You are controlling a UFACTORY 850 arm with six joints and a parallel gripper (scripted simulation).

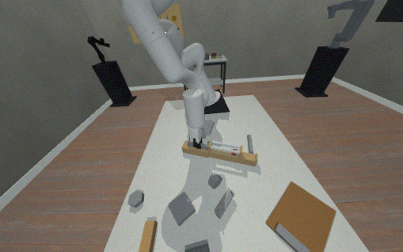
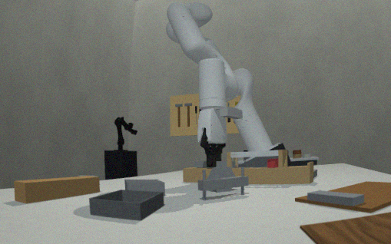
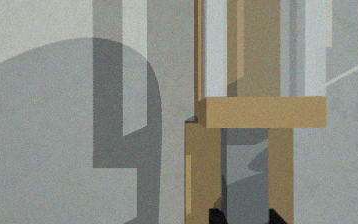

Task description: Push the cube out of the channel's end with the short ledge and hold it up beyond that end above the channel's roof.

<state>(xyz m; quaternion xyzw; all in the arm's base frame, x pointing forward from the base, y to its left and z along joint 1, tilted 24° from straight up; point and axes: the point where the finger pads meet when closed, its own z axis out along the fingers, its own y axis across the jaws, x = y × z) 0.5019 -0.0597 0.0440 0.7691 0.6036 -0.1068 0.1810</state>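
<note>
Right now the grey stick is 50 mm behind my hand, 310 mm to the left of it and 60 mm below it. From my hand the other things lie so: channel (40 mm ahead, 140 mm to the left, 10 mm below); red cube (50 mm ahead, 190 mm to the left, 10 mm below); grey tray (480 mm ahead, 30 mm to the left, 60 mm below).
</note>
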